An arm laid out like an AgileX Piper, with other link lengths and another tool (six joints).
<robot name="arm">
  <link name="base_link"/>
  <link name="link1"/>
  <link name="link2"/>
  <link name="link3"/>
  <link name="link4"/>
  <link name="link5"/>
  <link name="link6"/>
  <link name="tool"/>
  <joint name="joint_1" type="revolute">
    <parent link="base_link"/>
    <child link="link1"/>
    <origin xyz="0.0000 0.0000 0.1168"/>
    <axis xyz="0 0 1"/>
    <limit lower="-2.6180" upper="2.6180"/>
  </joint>
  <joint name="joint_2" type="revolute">
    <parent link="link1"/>
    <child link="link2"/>
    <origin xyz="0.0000 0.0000 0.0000"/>
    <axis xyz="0 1 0"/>
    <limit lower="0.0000" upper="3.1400"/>
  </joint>
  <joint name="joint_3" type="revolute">
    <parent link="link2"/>
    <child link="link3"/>
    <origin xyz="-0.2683 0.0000 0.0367"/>
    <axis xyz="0 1 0"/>
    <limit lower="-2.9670" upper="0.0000"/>
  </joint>
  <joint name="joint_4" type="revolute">
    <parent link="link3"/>
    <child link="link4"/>
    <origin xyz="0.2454 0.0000 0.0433"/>
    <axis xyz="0.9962 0 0.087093"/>
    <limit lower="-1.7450" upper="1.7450"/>
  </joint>
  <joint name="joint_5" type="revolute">
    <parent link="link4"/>
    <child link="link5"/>
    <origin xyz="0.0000 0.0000 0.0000"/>
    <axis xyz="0 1 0"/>
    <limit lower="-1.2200" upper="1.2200"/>
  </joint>
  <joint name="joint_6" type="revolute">
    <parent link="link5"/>
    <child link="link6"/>
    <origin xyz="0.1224 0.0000 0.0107"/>
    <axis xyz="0.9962 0 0.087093"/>
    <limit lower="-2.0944" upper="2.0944"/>
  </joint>
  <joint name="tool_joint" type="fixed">
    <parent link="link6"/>
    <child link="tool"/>
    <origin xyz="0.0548 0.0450 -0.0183" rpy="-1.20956 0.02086 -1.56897"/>
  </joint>
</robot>
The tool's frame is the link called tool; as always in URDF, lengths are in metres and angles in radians.
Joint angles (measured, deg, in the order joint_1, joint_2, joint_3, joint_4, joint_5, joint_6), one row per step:
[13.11 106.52 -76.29 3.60 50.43 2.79]
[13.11 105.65 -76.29 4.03 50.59 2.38]
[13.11 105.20 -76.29 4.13 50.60 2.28]
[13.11 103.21 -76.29 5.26 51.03 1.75]
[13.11 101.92 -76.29 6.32 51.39 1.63]
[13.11 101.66 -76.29 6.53 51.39 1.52]
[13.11 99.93 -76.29 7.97 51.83 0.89]
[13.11 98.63 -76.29 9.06 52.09 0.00]
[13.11 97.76 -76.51 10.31 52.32 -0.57]
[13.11 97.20 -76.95 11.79 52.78 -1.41]
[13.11 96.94 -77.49 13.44 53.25 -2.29]
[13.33 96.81 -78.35 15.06 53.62 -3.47]
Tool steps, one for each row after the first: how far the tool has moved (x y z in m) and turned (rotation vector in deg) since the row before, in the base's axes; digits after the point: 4 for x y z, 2 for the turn. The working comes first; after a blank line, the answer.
Tool pose at each row, in the base's axes (x y z in m, rotation vector in deg; the steps are taken from these numbers as rounded here):
[0.3479 0.1378 0.1048 -114.46 102.03 -22.52]
[0.3472 0.1387 0.1106 -113.99 101.34 -22.62]
[0.3471 0.1389 0.1136 -113.70 101.00 -22.83]
[0.3451 0.1412 0.1271 -112.21 99.91 -22.86]
[0.3434 0.1436 0.1362 -110.85 99.57 -22.48]
[0.3432 0.1441 0.1381 -110.61 99.37 -22.47]
[0.3404 0.1470 0.1502 -109.18 98.36 -22.00]
[0.3379 0.1490 0.1592 -108.43 97.10 -21.74]
[0.3367 0.1518 0.1669 -107.40 96.32 -21.18]
[0.3355 0.1552 0.1739 -106.64 95.46 -20.22]
[0.3347 0.1591 0.1797 -105.92 94.71 -18.97]
[0.3346 0.1643 0.1865 -105.45 93.21 -17.92]

[-0.0007 0.0009 0.0058 0.45 -0.65 0.22]
[-0.0001 0.0002 0.0030 0.17 -0.42 0.06]
[-0.0020 0.0023 0.0135 1.24 -1.35 0.10]
[-0.0017 0.0024 0.0091 1.16 -0.70 -0.23]
[-0.0002 0.0005 0.0019 0.21 -0.22 0.03]
[-0.0028 0.0029 0.0121 1.45 -1.05 0.16]
[-0.0025 0.0020 0.0090 0.98 -0.95 0.53]
[-0.0012 0.0028 0.0077 1.19 -0.68 0.20]
[-0.0012 0.0034 0.0070 1.26 -0.41 0.45]
[-0.0008 0.0039 0.0058 1.37 -0.19 0.47]
[-0.0001 0.0052 0.0068 1.30 -0.58 0.98]

